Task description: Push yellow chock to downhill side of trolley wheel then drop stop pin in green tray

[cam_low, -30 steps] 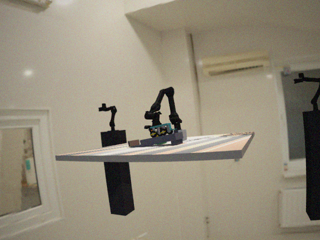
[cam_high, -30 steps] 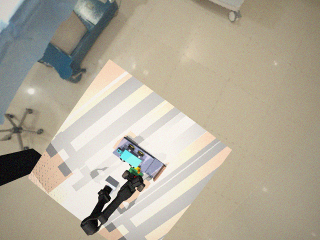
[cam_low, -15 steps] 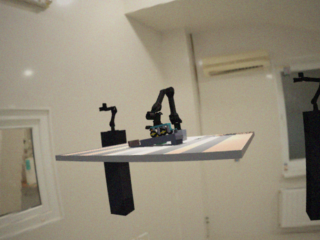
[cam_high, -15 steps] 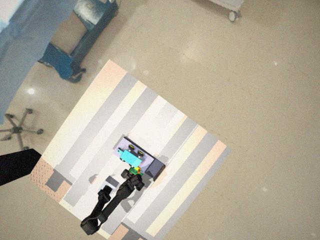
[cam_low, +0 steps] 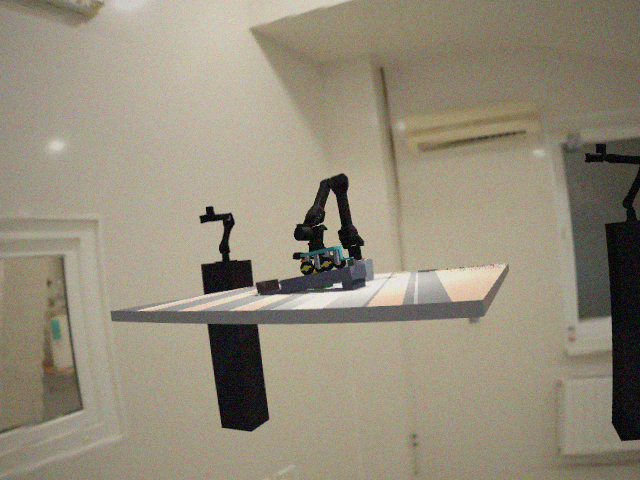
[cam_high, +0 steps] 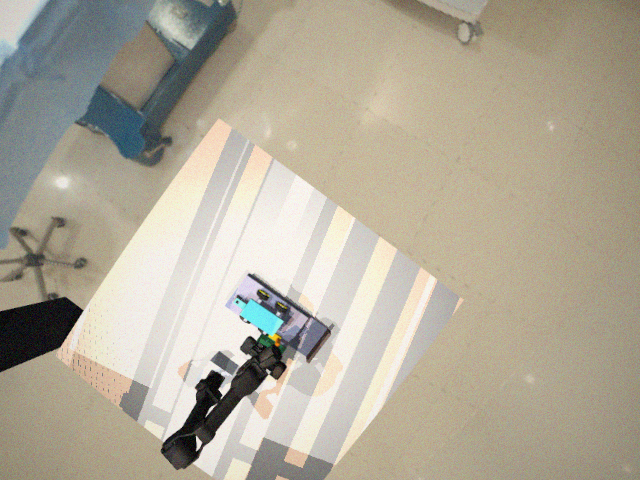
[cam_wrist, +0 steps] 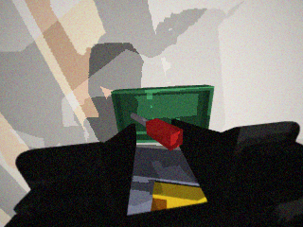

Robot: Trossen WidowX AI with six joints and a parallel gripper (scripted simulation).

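Right now my gripper tip is 5 cm above the green tray and 1 cm to the right of it. The rest, counted from my gripper tip: yellow chock: 7 cm ahead, 4 cm above, 2 cm to the left; grey ramp: 14 cm ahead, 10 cm to the left; red-headed stop pin: right at my gripper tip.
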